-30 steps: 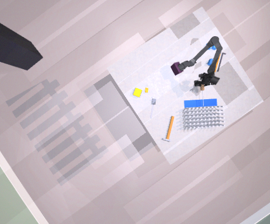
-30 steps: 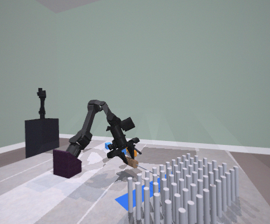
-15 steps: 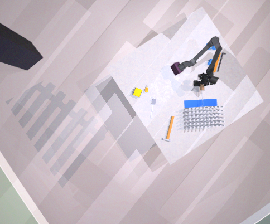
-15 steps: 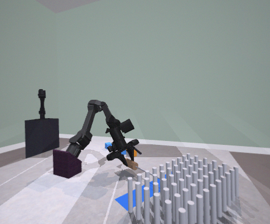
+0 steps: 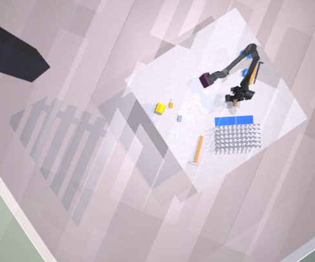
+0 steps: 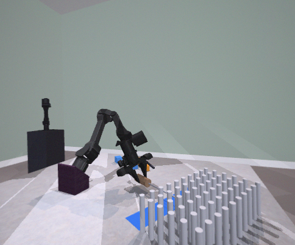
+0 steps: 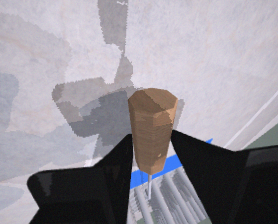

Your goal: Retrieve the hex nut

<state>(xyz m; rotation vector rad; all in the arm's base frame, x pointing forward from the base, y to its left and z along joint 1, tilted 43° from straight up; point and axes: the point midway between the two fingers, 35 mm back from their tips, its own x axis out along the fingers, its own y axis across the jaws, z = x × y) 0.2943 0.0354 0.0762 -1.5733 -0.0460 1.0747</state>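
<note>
My gripper tip is now 15 cm short of the blue taped strip, 10 cm to the left of it and 4 cm above it. The rest, counted from my gripper tip: orange bar: 10 cm behind, 31 cm to the left, 2 cm below; yellow block: 39 cm behind, 59 cm to the right, 1 cm below.
</note>
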